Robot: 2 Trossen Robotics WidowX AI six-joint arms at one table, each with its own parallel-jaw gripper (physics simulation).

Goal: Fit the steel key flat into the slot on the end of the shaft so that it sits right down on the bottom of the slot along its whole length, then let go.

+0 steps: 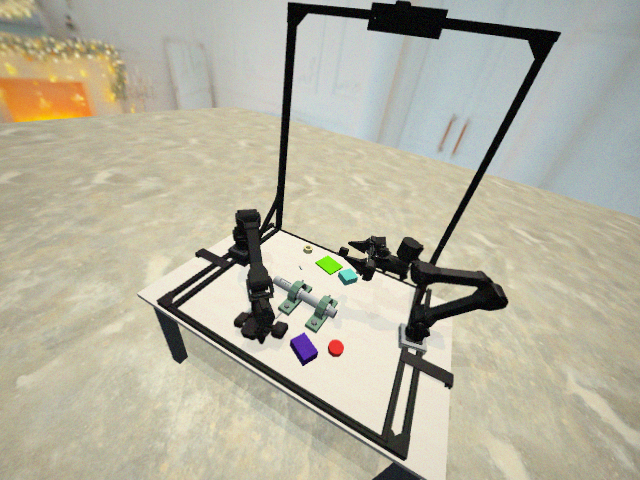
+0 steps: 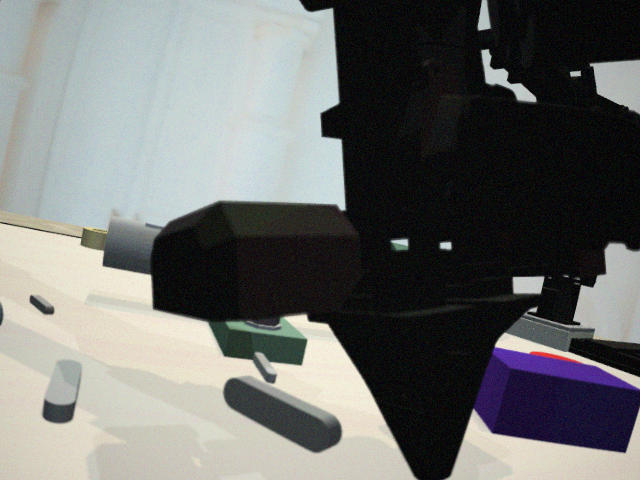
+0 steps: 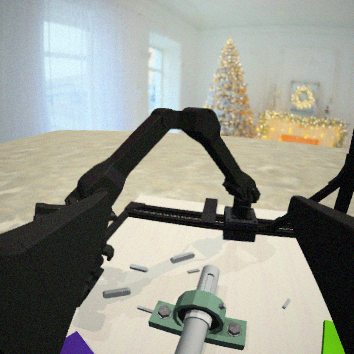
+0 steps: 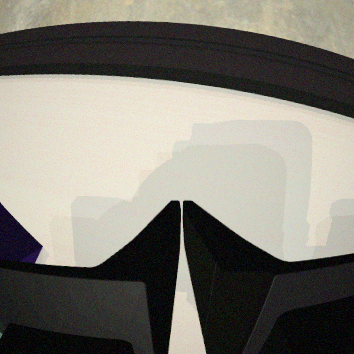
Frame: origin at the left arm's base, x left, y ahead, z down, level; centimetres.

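Seen in the pictures: left gripper, fingertip midpoint: [image 1: 346,249] [image 3: 202,203]; right gripper, fingertip midpoint: [image 1: 261,343] [image 2: 431,479] [image 3: 82,297] [image 4: 180,208]; left arm's base at its link origin: [image 1: 413,335] [image 2: 553,319]; right arm's base at its link origin: [image 1: 242,247] [image 3: 240,213].
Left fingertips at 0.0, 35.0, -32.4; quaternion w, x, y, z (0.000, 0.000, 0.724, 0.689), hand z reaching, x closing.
Observation:
Offsets run from my left fingertips to a thing's top centre, as dx, dy, dz. "spot": to the spot under its first point.
The grey shaft {-2.3, +12.2, +28.5} [image 1: 311,298] [image 2: 129,246] [image 3: 194,334] lies level in two green bearing blocks. Its slotted end {spot: -6.2, +23.8, +29.6} [image 3: 210,276] sticks out past one block, and the slot looks empty. Several loose grey keys of different sizes lie on the table. A large round-ended key {+14.3, +23.0, +34.3} [image 2: 281,413] [image 3: 116,292] lies near a thin small key {+7.3, +19.5, +35.3} [image 2: 264,367] [image 3: 145,308] by a bearing foot. Another key {-0.5, +36.2, +34.3} [image 3: 182,258] lies farther off. My right gripper [image 4: 180,208] [image 2: 433,472] is shut and empty, low over the table beside the large key. My left gripper [image 1: 347,248] [image 3: 202,203] is open and empty, raised.
A purple block {+18.9, +5.4, +31.9} [image 1: 303,348] [image 2: 558,400] stands near the right gripper, with a red disc {+14.5, -5.8, +33.3} [image 1: 336,347] beside it. A green plate {-31.7, +6.8, +34.9} [image 1: 329,265], a cyan block {-25.3, -4.2, +32.3} [image 1: 347,276] and a beige ring {-38.9, +20.8, +33.4} [image 1: 308,249] lie beyond the shaft. A dark rail [image 4: 175,60] edges the table.

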